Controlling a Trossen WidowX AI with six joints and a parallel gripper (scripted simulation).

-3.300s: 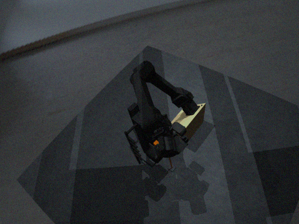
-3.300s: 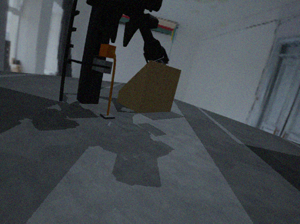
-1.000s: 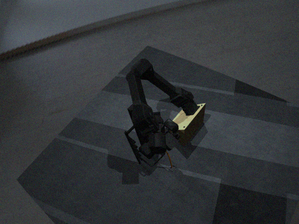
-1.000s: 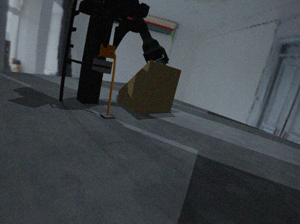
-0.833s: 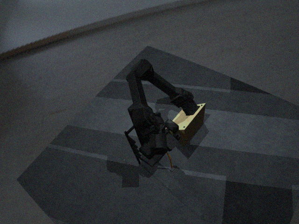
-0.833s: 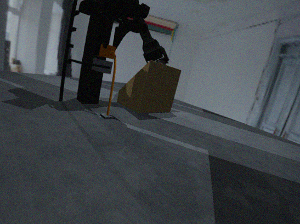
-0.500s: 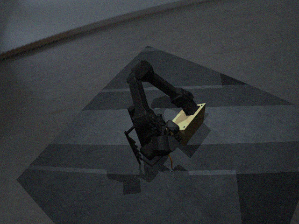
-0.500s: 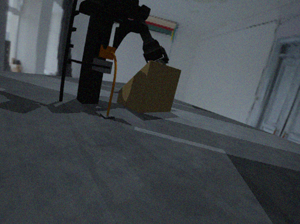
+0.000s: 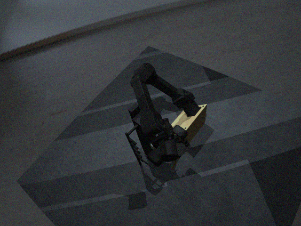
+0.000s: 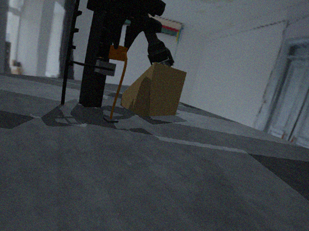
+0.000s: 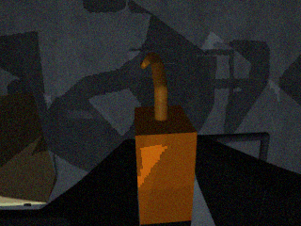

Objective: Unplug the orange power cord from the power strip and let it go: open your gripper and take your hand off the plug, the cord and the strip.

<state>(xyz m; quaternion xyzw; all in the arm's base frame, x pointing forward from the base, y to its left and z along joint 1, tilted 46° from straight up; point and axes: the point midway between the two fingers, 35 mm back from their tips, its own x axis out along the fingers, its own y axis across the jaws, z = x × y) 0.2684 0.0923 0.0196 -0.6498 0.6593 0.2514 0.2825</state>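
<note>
Now: the orange plug 3 cm to the right of my gripper tip.
</note>
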